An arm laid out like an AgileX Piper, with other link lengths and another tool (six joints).
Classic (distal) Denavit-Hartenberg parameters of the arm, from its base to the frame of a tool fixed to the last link. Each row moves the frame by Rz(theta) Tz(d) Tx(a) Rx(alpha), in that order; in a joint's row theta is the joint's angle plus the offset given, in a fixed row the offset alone. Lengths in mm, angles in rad.
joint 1: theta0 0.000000, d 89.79, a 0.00, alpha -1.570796
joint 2: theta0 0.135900, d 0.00, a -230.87, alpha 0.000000
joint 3: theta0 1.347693, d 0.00, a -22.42, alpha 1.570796
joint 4: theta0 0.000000, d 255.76, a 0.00, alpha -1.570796
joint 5: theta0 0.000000, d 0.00, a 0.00, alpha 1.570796
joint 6: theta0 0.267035, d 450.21, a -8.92, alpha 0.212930
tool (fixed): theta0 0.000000, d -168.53, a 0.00, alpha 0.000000
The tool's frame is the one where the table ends.
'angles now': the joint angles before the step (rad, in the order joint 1, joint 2, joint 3, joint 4, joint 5, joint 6). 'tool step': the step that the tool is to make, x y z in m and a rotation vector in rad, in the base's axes. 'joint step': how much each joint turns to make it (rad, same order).
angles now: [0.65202, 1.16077, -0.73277, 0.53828, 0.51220, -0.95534]
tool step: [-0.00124, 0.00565, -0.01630, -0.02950, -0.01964, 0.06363]
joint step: [0.00110, 0.06435, -0.00123, 0.07499, -0.02635, -0.14879]
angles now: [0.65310, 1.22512, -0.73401, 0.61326, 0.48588, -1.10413]
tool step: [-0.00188, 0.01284, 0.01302, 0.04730, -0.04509, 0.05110]
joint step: [0.00002, 0.00146, -0.00077, 0.14588, -0.01826, -0.17618]
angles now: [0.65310, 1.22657, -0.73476, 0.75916, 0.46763, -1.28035]
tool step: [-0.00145, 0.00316, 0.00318, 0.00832, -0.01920, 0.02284]
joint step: [0.00000, 0.00002, 0.00000, 0.04150, -0.00109, -0.06175]
